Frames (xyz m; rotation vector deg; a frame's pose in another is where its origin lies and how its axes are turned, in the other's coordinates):
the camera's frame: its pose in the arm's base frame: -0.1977 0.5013 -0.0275 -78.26 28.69 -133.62
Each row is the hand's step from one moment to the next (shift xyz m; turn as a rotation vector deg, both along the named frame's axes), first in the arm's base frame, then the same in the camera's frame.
Working: the arm's base frame: its pose in the camera's frame: 0.1818 0.4475 0.2405 78.26 -28.69 133.62

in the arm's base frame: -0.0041 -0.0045 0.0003 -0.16 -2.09 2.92
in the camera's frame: 0.0043 0.0031 -0.0030 3.28 0.35 1.43
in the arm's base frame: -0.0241 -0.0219 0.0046 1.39 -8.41 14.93
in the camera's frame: 0.0252 0.0130 -0.0168 14.64 0.16 9.01
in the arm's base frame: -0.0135 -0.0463 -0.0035 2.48 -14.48 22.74
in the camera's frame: 0.0266 0.0395 -0.0085 22.97 1.74 14.22
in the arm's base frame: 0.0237 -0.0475 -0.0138 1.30 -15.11 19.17
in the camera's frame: 0.0028 0.0511 0.0196 21.17 3.84 11.60
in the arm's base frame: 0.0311 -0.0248 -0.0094 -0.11 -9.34 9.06
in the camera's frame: -0.0085 0.0306 0.0257 11.43 3.60 5.08
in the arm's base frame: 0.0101 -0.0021 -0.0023 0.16 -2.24 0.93
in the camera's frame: -0.0052 0.0044 0.0081 1.74 1.50 0.81
